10 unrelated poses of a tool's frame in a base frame.
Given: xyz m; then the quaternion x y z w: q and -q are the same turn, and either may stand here.
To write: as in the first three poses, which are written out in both.
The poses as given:
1: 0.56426 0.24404 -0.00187 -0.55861 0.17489 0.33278 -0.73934
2: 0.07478 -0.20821 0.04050 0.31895 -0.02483 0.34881 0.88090
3: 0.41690 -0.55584 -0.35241 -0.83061 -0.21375 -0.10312 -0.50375
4: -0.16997 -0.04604 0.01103 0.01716 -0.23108 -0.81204 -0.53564
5: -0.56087 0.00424 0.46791 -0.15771 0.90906 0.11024 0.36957
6: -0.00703 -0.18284 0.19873 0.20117 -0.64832 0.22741 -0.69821
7: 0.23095 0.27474 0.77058 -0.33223 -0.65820 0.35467 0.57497
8: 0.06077 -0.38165 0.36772 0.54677 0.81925 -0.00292 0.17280
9: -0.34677 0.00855 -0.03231 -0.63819 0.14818 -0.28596 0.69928
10: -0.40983 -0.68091 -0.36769 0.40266 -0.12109 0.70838 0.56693
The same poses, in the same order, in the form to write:
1: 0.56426 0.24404 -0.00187 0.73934 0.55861 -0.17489 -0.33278
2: 0.07478 -0.20821 0.04050 0.88090 0.31895 -0.02483 0.34881
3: 0.41690 -0.55584 -0.35241 0.50375 0.83061 0.21375 0.10312
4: -0.16997 -0.04604 0.01103 0.53564 -0.01716 0.23108 0.81204
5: -0.56087 0.00424 0.46791 0.36957 -0.15771 0.90906 0.11024
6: -0.00703 -0.18284 0.19873 0.69821 -0.20117 0.64832 -0.22741
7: 0.23095 0.27474 0.77058 0.57497 -0.33223 -0.65820 0.35467
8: 0.06077 -0.38165 0.36772 0.17280 0.54677 0.81925 -0.00292
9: -0.34677 0.00855 -0.03231 0.69928 -0.63819 0.14818 -0.28596
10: -0.40983 -0.68091 -0.36769 0.56693 0.40266 -0.12109 0.70838
